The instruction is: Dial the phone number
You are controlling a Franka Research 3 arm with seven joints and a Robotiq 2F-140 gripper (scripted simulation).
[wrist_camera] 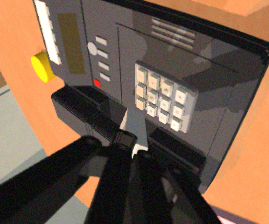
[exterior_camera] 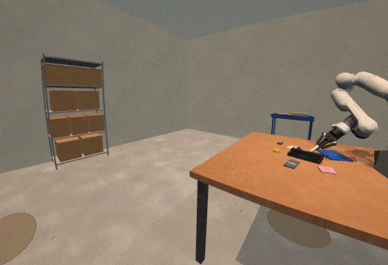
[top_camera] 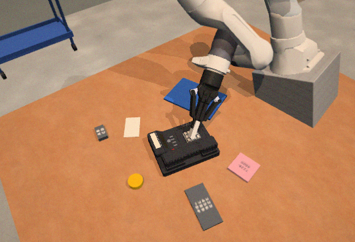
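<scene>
Now: the handset 60 mm ahead of my hand, 50 mm to the left of it and 30 mm below it. The rest, counted from my hand: cream card (210 mm to the right, 150 mm ahead, 70 mm below); blue pad (170 mm to the right, 150 mm behind, 70 mm below); grey keypad slab (210 mm to the left, 140 mm ahead, 70 mm below).
</scene>
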